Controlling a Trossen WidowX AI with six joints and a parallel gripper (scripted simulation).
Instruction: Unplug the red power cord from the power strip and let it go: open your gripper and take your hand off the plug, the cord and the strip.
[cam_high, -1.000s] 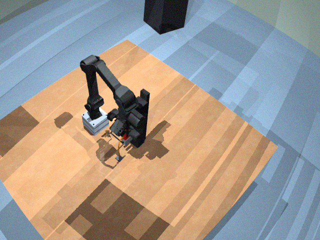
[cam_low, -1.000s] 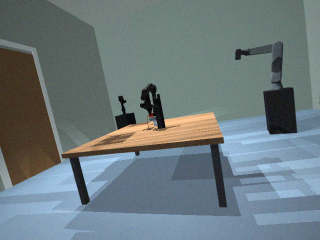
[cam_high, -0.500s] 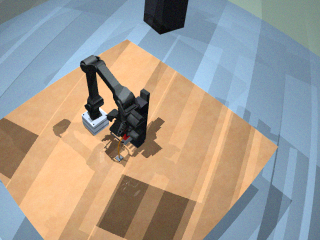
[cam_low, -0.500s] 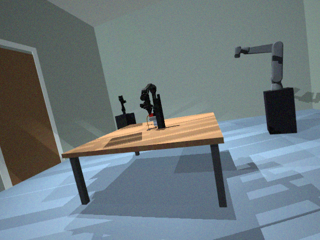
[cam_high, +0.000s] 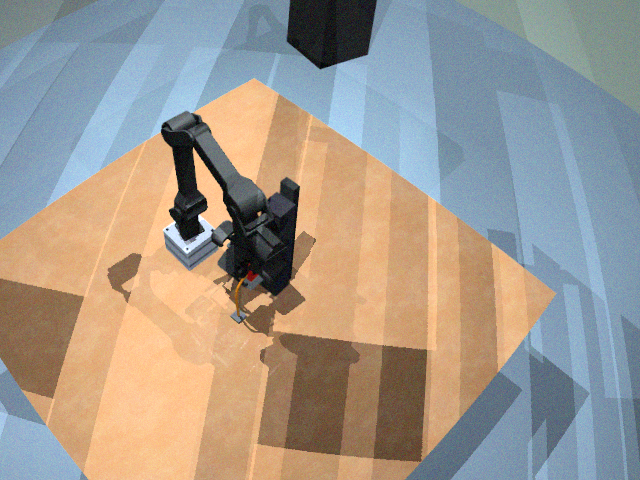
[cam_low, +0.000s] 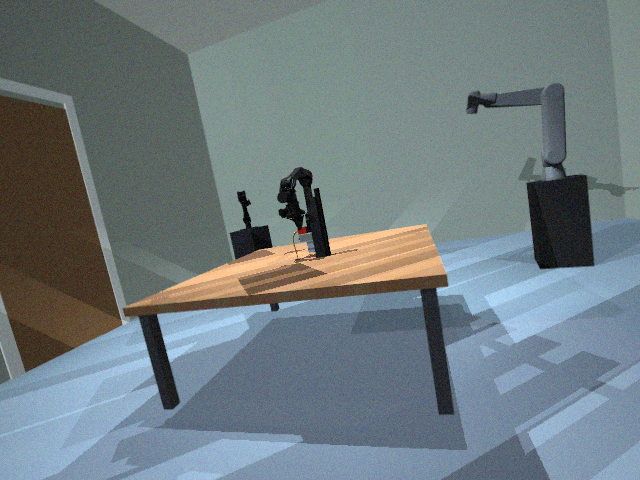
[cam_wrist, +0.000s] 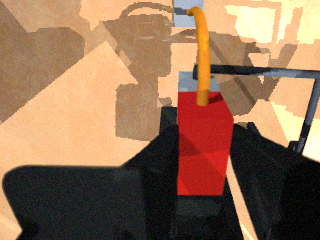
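The power strip lies 30 mm behind my gripper tip and 100 mm to the left of it. The rest, counted from my gripper tip: grey anchor 10 mm ahead, 40 mm to the right, 160 mm below; red plug 10 mm behind, 30 mm to the left.
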